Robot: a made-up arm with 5 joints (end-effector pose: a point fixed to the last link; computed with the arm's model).
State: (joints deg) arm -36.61 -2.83 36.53 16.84 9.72
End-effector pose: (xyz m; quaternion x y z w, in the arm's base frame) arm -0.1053 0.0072 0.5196 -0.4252 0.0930 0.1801 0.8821
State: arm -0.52 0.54 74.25 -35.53 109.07
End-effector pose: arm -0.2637 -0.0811 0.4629 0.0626 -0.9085 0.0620 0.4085
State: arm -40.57 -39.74 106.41 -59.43 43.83
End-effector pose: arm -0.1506 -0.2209 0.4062 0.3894 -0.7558 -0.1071 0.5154
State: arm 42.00 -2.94 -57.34 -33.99 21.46
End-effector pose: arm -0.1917 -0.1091 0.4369 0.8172 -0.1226 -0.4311 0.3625
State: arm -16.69 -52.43 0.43 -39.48 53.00
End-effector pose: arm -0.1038 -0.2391 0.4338 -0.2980 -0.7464 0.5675 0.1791
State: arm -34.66 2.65 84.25 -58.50 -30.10
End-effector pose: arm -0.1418 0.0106 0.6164 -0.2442 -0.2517 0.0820 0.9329
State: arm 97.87 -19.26 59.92 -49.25 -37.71
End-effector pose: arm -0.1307 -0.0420 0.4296 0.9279 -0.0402 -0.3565 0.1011
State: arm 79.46 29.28 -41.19 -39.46 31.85
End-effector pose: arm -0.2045 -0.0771 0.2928 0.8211 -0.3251 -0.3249 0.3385
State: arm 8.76 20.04 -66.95 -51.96 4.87
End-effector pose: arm -0.2240 0.0130 0.4002 0.8220 -0.2278 -0.5036 0.1374
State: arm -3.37 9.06 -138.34 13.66 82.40
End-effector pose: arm -0.2530 -0.0432 0.4668 0.7145 -0.2192 -0.5402 0.3868
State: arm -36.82 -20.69 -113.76 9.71 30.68
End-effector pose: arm -0.0956 -0.1417 0.3792 0.9816 0.0190 -0.1038 0.1591
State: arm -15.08 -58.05 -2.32 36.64 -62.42
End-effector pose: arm 0.1247 -0.2248 0.3885 -0.8270 0.3772 -0.0842 0.4084
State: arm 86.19 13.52 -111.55 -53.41 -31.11
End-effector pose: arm -0.1821 -0.0637 0.5356 0.1578 -0.3933 0.1062 0.8995
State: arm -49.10 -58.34 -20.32 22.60 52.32
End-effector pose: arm -0.0594 -0.1110 0.3532 -0.5829 -0.5943 0.1489 0.5337
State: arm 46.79 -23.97 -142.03 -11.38 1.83
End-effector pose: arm -0.0484 -0.1207 0.6268 0.3739 -0.0331 0.1833 0.9086
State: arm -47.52 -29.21 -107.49 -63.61 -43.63
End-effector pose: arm -0.0360 -0.1791 0.3294 0.9567 -0.0044 -0.0659 0.2836
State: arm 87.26 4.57 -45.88 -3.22 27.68
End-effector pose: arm -0.1560 -0.1204 0.4373 0.7887 -0.1742 -0.1150 0.5782
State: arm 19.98 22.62 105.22 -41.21 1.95
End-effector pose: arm -0.1795 0.1340 0.5325 -0.4442 -0.3717 0.0039 0.8152
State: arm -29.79 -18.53 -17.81 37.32 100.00
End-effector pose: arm -0.2207 -0.0625 0.4686 -0.5915 -0.5445 0.2444 0.5422
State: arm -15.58 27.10 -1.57 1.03 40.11
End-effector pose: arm -0.1472 0.1484 0.5174 -0.7449 0.0261 0.1852 0.6405
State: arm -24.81 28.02 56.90 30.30 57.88
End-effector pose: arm -0.1336 0.0920 0.6267 -0.3102 -0.0259 -0.1440 0.9393
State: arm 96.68 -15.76 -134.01 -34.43 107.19
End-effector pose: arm -0.2504 -0.0363 0.5123 0.2555 -0.7557 -0.3464 0.4936
